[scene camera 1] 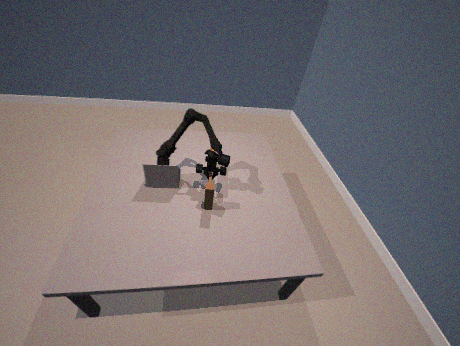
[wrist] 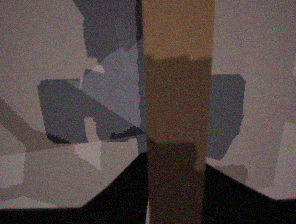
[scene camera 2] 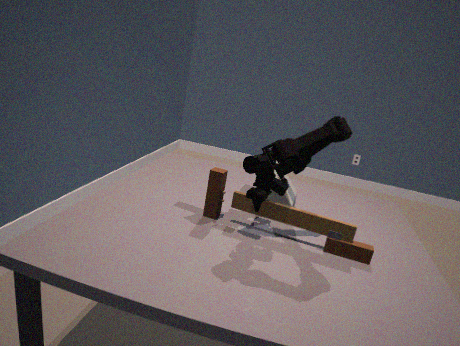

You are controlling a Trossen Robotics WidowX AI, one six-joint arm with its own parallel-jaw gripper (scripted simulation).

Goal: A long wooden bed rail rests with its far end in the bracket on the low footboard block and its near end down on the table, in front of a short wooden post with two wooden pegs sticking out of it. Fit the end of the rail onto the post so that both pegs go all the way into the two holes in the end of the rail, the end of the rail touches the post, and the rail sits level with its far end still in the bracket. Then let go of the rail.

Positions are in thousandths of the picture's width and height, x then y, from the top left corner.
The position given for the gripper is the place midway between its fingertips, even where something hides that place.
In view: the gripper (scene camera 2: 560, 608) and a wooden rail (scene camera 2: 699, 649).
The wooden rail shows as well in the wrist view (wrist: 603, 243). The gripper shows as well in the wrist view (wrist: 552, 708).
